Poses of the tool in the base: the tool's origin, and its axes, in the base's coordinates. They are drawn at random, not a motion.
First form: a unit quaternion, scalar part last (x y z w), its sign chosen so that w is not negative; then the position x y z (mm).
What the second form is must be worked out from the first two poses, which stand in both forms.
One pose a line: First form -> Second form
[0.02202 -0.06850 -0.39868 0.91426 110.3 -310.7 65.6] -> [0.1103 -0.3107 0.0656 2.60 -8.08 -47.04]
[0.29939 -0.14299 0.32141 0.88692 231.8 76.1 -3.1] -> [0.2318 0.0761 -0.0031 35.66 -17.03 38.28]
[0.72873 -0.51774 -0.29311 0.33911 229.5 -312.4 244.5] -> [0.2295 -0.3124 0.2445 108.72 -77.24 -43.73]
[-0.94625 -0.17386 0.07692 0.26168 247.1 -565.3 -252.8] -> [0.2471 -0.5653 -0.2528 -146.73 -26.96 11.93]
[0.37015 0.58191 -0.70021 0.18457 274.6 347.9 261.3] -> [0.2746 0.3479 0.2613 59.78 93.98 -113.09]
